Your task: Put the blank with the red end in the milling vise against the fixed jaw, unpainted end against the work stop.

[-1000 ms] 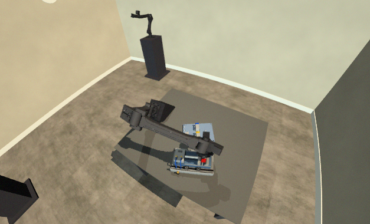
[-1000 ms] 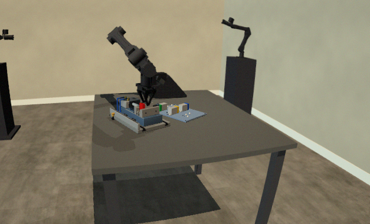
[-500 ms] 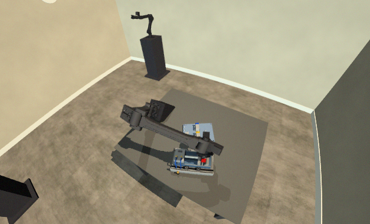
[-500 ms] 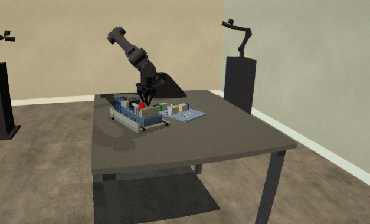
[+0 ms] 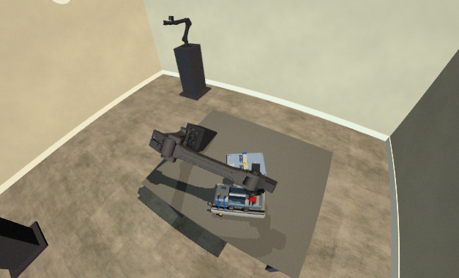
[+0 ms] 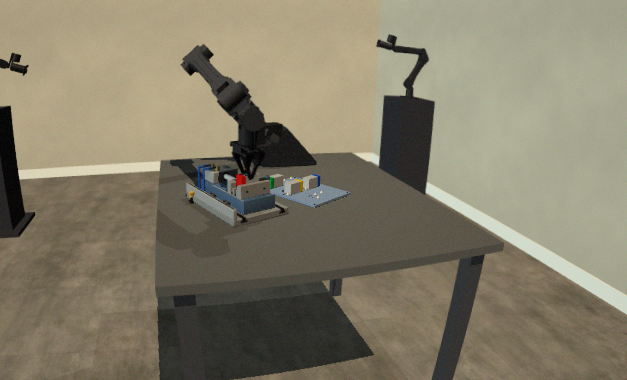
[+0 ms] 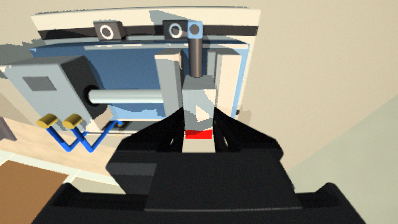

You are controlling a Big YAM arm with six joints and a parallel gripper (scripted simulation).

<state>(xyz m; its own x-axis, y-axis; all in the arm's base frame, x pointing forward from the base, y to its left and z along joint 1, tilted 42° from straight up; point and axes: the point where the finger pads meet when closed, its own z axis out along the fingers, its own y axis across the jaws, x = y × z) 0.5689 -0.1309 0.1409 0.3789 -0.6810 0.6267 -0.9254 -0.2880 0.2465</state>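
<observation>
Right now the grey bar with red end is 20 mm below my hand. Also, from my hand: fixed jaw (20 mm ahead, 10 mm to the left, 40 mm below); moving jaw (30 mm behind, 10 mm to the right, 40 mm below); work stop rod (20 mm behind, 40 mm to the left, 30 mm below).
</observation>
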